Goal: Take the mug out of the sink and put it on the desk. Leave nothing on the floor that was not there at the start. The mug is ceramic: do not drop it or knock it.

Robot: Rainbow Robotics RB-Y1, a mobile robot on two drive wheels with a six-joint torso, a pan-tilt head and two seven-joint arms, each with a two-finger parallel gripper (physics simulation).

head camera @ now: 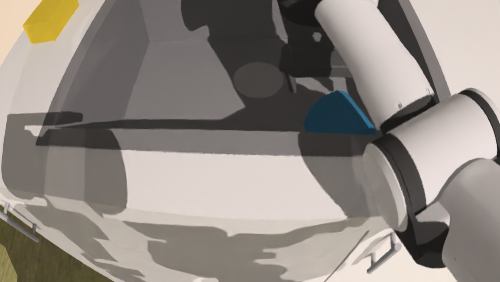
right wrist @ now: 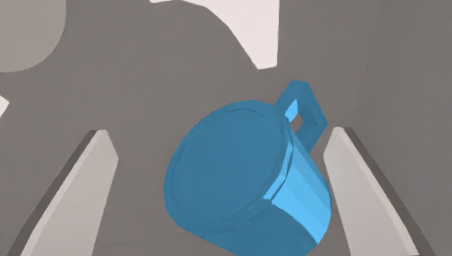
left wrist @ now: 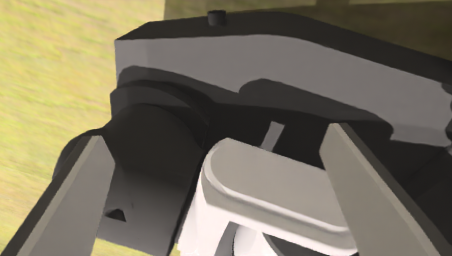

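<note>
The blue mug is in the sink, near its front right corner in the head view. In the right wrist view its round end faces the camera and its handle points up and right. My right gripper is open above it. The mug shows between the fingers, closer to the right-hand finger in that view; I cannot tell how far below them it is. My left gripper is open and empty, away from the sink, over the robot's own base. The desk cannot be made out.
A yellow block lies on the counter left of the sink. A round drain is in the sink floor. A sink side wall is close to the right-hand finger. Cabinet handles stick out below the front edge.
</note>
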